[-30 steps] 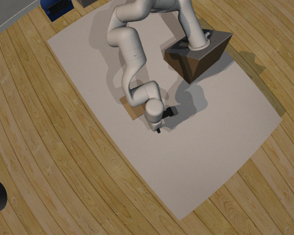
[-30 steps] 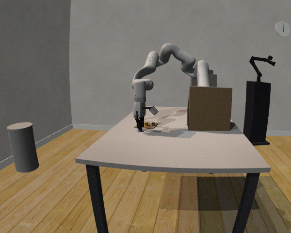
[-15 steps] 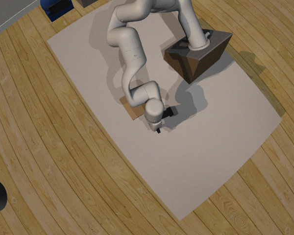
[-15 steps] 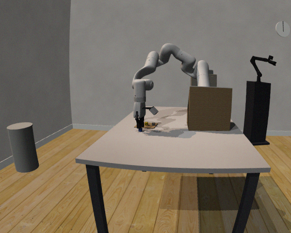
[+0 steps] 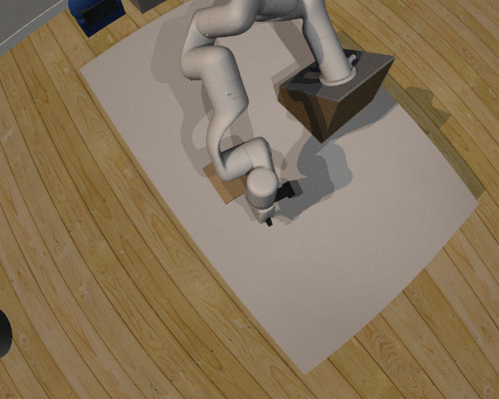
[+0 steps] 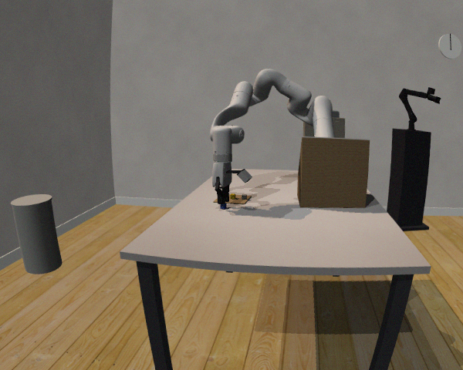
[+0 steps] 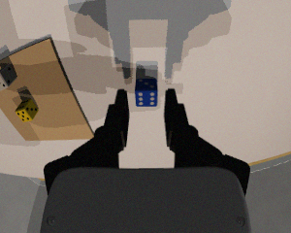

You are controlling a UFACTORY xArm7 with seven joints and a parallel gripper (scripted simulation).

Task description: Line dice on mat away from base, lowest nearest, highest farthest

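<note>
Right now the blue die is 30 mm below my hand. Round my hand: yellow die: 30 mm behind, 140 mm to the right, 30 mm below; then brown mat: 30 mm behind, 150 mm to the right, 40 mm below; then white die: 80 mm behind, 140 mm to the right, 30 mm below.
</note>
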